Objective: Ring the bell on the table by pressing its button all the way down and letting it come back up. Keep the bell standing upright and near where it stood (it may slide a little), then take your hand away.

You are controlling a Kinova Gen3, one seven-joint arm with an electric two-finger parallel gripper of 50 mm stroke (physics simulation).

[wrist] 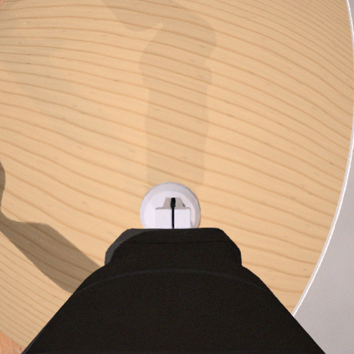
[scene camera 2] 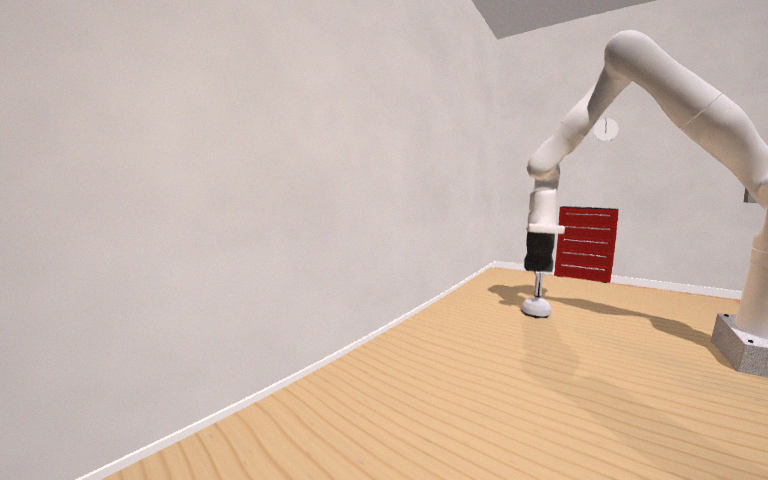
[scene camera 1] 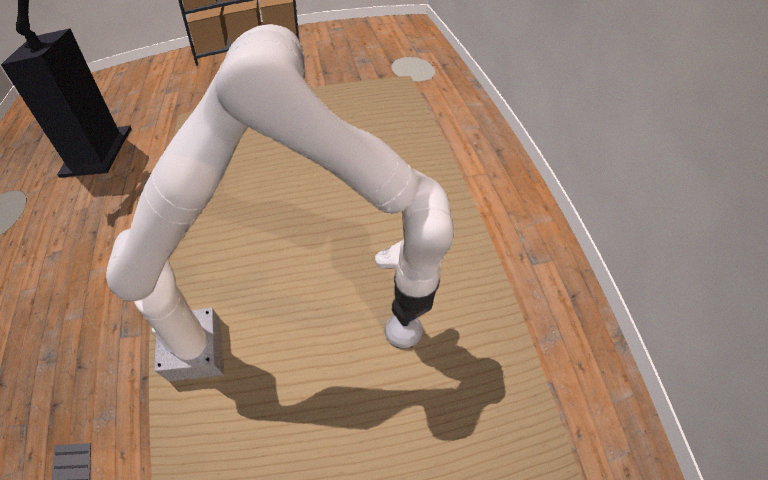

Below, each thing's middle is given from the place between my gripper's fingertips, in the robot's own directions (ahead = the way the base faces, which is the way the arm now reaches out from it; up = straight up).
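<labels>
Bell [scene camera 1: 400,336]: 20 mm to the right of my hand, 30 mm below it.
</labels>
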